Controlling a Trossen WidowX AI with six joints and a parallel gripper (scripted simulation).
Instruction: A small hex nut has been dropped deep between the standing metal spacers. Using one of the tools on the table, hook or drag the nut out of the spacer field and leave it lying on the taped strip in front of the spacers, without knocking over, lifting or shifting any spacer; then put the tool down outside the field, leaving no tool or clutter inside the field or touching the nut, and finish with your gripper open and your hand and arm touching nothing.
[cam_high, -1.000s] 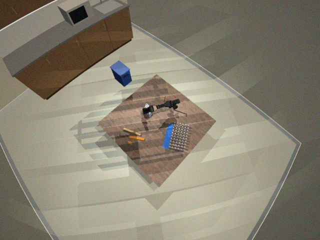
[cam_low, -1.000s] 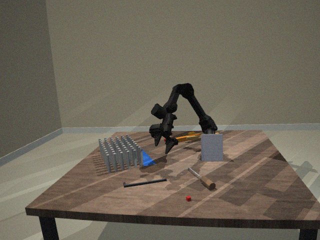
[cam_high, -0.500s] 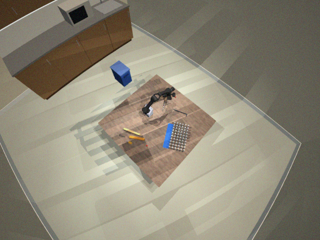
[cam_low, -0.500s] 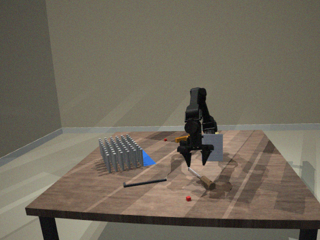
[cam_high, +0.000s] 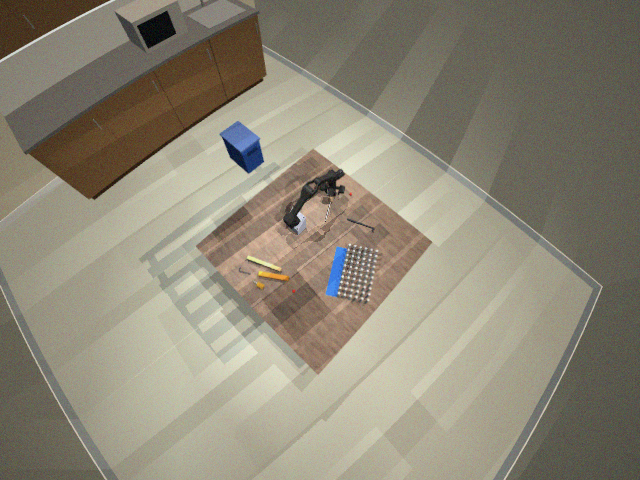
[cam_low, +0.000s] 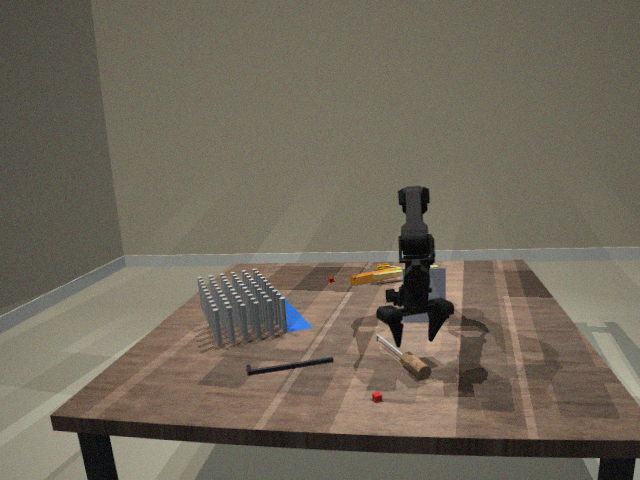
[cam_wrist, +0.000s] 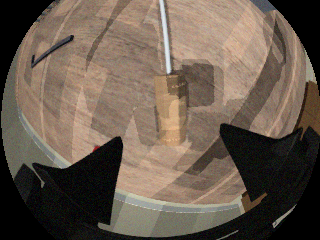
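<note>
My gripper tip is 60 mm short of the pick tool, 90 mm to the left of it and 60 mm above it. Round my gripper tip: blue taped strip: 490 mm ahead, 360 mm to the right, 80 mm below.
</note>
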